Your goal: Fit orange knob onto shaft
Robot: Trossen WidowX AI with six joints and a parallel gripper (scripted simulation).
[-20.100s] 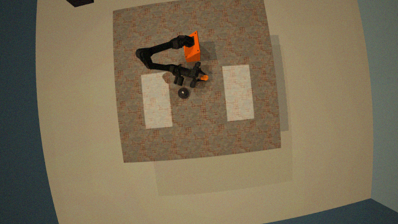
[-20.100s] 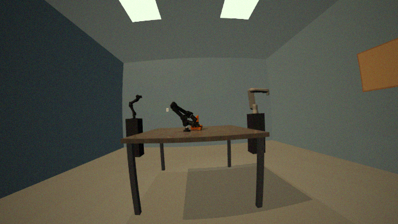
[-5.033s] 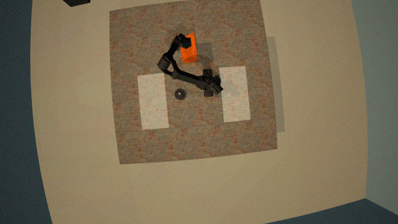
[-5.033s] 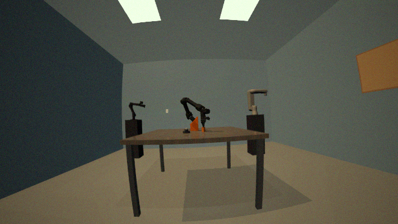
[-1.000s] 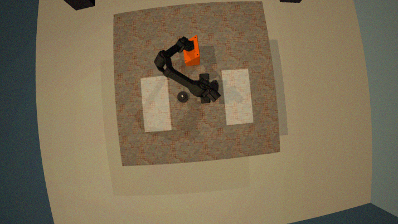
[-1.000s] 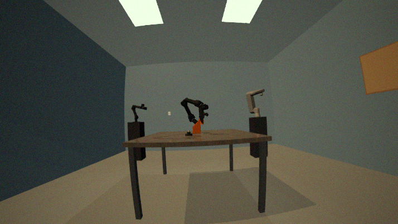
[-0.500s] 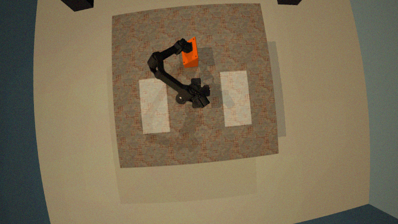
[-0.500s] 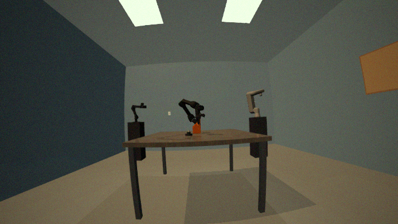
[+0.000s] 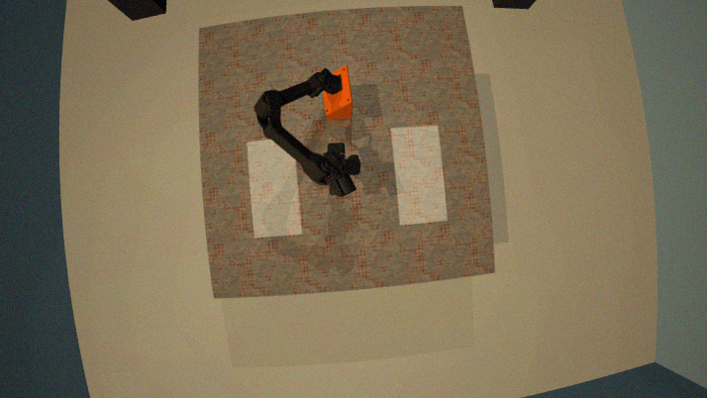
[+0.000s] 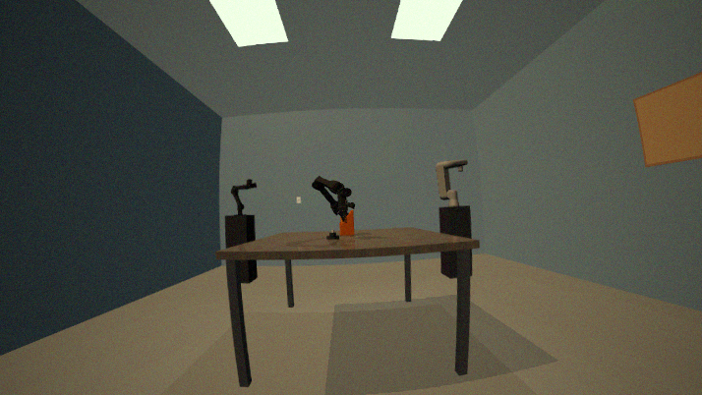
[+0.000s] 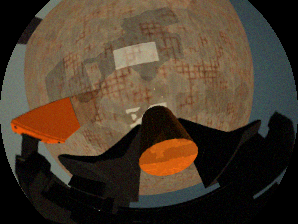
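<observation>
Now: the round dark pedestal 8 cm to the right of my gripper tip and 8 cm below it. Also, from my gripper tip: orange knob 3 cm above.
</observation>
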